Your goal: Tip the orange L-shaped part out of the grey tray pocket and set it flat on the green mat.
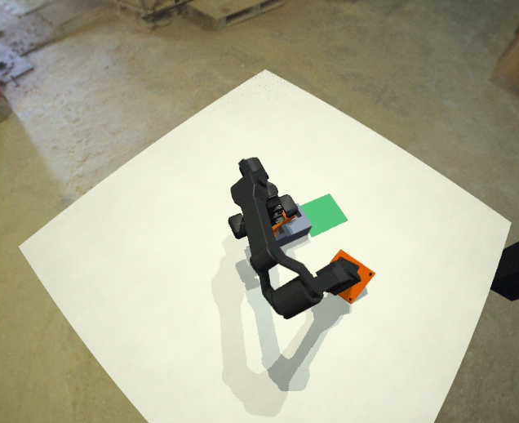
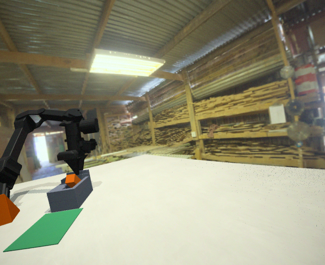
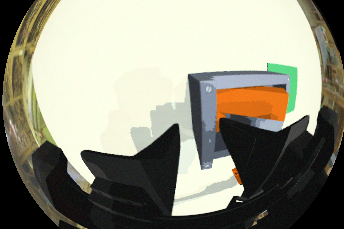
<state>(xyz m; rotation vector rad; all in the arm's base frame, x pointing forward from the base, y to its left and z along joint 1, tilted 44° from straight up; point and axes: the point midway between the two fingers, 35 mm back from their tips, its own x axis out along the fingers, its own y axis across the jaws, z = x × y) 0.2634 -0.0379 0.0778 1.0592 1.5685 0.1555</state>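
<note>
Right now my gripper tip is 30 mm past the orange L-shaped part, 40 mm to the left of it and 40 mm above it. The rest, counted from my gripper tip: green mat: 130 mm behind, 190 mm to the right, 90 mm below.
</note>
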